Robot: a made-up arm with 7 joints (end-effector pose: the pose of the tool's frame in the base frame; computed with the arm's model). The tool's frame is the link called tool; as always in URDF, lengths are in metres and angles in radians. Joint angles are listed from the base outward.
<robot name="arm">
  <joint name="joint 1" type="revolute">
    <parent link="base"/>
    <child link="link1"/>
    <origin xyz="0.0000 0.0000 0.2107"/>
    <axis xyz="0 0 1"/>
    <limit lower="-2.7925" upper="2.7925"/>
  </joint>
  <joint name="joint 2" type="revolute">
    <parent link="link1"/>
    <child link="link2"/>
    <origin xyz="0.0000 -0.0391 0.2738" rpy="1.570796 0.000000 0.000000"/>
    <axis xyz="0 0 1"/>
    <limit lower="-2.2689" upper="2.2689"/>
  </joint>
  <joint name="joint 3" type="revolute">
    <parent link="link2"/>
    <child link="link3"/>
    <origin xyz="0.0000 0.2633 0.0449" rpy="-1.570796 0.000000 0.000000"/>
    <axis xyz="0 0 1"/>
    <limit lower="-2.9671" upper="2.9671"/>
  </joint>
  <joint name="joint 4" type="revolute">
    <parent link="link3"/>
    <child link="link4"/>
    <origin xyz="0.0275 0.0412 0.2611" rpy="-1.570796 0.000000 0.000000"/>
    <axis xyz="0 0 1"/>
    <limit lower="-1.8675" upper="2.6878"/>
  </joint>
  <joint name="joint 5" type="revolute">
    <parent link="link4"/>
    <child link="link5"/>
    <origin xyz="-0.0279 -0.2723 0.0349" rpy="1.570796 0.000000 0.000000"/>
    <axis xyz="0 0 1"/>
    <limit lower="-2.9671" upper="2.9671"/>
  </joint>
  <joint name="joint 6" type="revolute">
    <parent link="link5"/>
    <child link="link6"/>
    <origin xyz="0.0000 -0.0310 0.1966" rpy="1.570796 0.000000 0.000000"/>
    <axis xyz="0 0 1"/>
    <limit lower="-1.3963" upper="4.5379"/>
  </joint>
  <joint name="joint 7" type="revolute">
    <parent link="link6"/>
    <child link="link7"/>
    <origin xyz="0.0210 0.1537 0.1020" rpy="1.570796 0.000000 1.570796"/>
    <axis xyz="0 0 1"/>
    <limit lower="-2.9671" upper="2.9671"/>
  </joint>
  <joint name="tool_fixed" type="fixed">
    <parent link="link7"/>
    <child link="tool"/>
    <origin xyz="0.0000 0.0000 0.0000"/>
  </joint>
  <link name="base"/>
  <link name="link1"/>
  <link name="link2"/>
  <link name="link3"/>
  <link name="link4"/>
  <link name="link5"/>
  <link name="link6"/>
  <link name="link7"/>
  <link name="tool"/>
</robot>
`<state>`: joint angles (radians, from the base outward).
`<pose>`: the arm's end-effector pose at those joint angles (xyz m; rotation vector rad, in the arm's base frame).
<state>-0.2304 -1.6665 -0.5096 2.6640 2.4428 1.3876 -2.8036</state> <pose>-0.0415 -0.0591 0.3463 2.6321 -0.2484 -1.5635</pose>
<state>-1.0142 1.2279 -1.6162 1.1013 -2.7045 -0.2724 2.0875</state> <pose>-0.9444 0.3810 0.9344 -1.6363 -0.7018 -0.8351</pose>
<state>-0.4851 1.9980 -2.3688 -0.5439 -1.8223 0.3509 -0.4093</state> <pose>-0.8837 0.5885 0.4429 0.2458 2.3301 1.4227</pose>
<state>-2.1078 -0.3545 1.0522 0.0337 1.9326 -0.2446 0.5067</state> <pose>-0.0613 -0.3212 1.5804 -1.5859 -0.2369 -1.3338</pose>
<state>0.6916 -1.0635 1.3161 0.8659 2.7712 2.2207 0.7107</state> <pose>0.2036 0.6383 0.8439 0.6486 -2.4092 -1.7072</pose>
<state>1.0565 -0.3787 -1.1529 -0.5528 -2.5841 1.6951 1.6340</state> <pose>0.0743 0.5397 1.2973 -0.5284 0.2996 2.1076</pose>
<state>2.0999 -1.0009 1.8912 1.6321 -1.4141 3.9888 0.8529</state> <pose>-0.5097 0.2824 0.9000 0.5638 1.1719 1.5505</pose>
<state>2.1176 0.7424 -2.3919 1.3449 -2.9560 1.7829 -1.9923</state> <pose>0.7708 -0.1244 0.7382 -1.1676 1.8143 -0.8086</pose>
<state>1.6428 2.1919 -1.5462 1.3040 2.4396 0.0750 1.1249</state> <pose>0.7658 -0.5829 0.2744 1.3237 -0.7725 0.7312</pose>
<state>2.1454 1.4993 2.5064 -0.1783 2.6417 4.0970 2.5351</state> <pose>0.7615 -0.5468 0.4803 2.1320 -1.1858 -1.5467</pose>
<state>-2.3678 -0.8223 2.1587 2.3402 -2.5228 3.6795 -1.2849</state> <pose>0.0442 -0.1532 1.0035 -1.6797 1.4951 1.9289</pose>
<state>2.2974 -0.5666 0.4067 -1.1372 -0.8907 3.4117 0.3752</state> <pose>0.1276 0.1991 1.0950 1.4174 1.6973 -1.2168</pose>
